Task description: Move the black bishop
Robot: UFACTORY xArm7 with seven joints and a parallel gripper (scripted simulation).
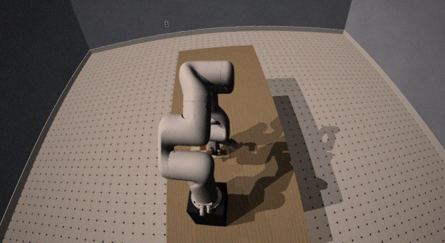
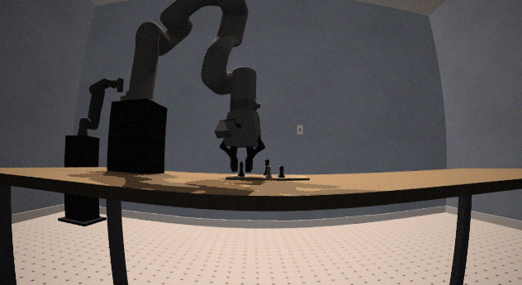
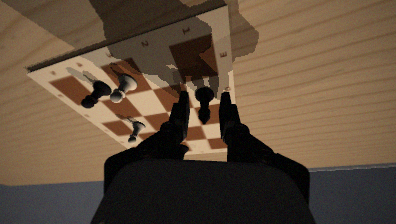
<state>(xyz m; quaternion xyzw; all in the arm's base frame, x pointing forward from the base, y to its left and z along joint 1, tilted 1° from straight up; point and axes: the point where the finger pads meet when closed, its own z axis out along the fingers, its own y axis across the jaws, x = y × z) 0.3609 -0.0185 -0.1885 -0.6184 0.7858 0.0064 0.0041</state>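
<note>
The black bishop lies 10 mm below my hand. The rest, counted from my hand: black pawn: 110 mm ahead, 30 mm to the right, 20 mm below; then chessboard: 70 mm ahead, 40 mm to the left, 40 mm below.
</note>
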